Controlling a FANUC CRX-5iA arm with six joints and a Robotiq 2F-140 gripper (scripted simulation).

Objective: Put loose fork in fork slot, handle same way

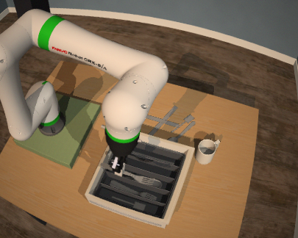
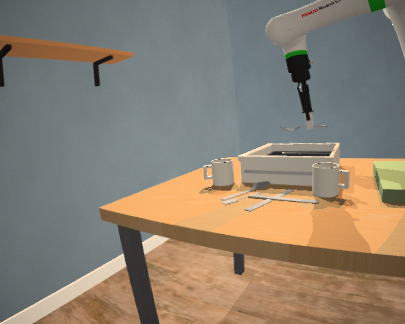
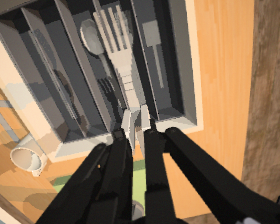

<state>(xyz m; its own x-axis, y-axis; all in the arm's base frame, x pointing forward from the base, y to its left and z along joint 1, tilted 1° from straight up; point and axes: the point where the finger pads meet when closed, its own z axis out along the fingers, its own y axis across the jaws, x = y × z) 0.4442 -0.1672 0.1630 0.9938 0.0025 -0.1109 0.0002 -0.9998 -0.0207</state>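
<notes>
Now: the cutlery tray 50 mm ahead of my hand, 60 mm to the left of it and 150 mm below it.
</notes>
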